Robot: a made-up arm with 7 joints.
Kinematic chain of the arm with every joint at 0, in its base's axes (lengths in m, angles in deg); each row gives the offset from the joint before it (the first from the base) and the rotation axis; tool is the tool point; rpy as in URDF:
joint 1: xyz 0 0 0 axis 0.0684 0.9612 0.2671
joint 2: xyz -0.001 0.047 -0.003 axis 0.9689 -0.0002 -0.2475
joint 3: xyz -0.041 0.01 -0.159 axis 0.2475 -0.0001 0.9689
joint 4: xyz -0.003 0 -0.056 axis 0.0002 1 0
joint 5: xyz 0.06 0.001 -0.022 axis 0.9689 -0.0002 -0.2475
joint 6: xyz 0.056 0 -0.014 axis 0.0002 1 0
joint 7: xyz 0.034 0 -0.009 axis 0.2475 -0.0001 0.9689
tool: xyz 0 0 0 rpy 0 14.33 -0.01
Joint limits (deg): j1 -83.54..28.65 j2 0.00..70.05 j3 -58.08..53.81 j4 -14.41..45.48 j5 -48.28..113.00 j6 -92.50..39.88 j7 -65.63..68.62
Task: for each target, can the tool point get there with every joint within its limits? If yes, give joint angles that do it. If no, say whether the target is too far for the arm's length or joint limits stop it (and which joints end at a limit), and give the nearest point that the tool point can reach.
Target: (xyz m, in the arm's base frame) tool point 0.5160 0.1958 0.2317
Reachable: no: too far | nearest point 0.3258 0.1719 0.0785 | short by 0.245 m
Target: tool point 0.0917 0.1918 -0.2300
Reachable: yes | joints 3.96 39.87 -10.28 7.59 -32.78 -23.35 47.25
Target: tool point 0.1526 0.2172 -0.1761
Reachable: yes | joints -10.03 32.11 18.65 3.95 -22.23 -12.01 -50.90
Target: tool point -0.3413 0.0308 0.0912
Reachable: no: joint limits stop it (at a limit: joint 1, joint 3, joint 4, joint 6) | nearest point -0.1258 0.0857 -0.1805 | short by 0.351 m
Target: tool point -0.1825 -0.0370 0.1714
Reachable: no: joint limits stop it (at a limit: joint 1, joint 2, joint 3, joint 4) | nearest point 0.0551 0.2146 0.1308 | short by 0.348 m
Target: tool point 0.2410 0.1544 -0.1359
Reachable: yes | joints -34.53 35.63 5.05 10.89 63.53 -43.85 -14.71
